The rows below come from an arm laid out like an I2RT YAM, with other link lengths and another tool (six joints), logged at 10 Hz.
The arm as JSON. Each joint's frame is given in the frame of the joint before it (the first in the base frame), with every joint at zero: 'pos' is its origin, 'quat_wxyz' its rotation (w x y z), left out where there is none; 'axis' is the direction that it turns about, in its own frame. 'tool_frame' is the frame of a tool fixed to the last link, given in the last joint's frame.
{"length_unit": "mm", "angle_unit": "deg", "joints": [
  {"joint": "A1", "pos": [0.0, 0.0, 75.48], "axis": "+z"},
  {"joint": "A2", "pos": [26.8, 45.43, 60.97], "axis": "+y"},
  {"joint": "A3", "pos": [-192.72, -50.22, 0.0], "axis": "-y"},
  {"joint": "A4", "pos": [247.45, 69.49, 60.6], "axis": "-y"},
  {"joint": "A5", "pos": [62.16, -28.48, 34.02], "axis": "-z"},
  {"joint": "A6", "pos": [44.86, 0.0, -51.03], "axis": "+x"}
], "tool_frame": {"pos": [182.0, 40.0, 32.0], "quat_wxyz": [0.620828, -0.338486, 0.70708, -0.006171]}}
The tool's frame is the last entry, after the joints.
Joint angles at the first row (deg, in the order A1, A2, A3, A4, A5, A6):
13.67 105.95 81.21 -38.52 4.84 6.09
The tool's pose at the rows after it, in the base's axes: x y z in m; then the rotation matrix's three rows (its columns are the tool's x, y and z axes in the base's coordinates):
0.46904, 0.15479, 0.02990; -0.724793, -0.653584, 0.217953; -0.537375, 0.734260, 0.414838; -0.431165, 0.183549, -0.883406
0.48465, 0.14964, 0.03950; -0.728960, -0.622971, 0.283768; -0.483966, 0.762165, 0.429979; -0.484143, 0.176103, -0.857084
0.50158, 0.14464, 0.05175; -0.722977, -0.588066, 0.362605; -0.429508, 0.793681, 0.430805; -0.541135, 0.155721, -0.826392
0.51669, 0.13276, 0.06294; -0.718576, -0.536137, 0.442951; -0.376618, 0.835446, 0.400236; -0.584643, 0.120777, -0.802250
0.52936, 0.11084, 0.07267; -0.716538, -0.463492, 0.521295; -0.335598, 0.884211, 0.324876; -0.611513, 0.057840, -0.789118
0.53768, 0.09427, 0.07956; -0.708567, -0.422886, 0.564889; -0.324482, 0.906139, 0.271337; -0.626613, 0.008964, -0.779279
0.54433, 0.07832, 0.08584; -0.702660, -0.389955, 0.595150; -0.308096, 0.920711, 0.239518; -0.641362, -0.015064, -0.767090
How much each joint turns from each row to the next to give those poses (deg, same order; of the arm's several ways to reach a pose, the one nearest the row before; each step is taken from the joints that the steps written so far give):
-1.48 0.00 0.00 2.93 0.09 1.07
-0.68 0.00 0.00 2.95 0.15 2.66
-0.09 0.00 0.00 3.54 1.36 3.04
0.02 0.07 0.00 3.06 3.19 2.95
-0.06 0.19 0.00 2.51 5.51 2.08
-0.55 0.22 0.00 1.97 3.23 -0.07
-1.22 0.00 0.02 1.42 1.36 -0.15

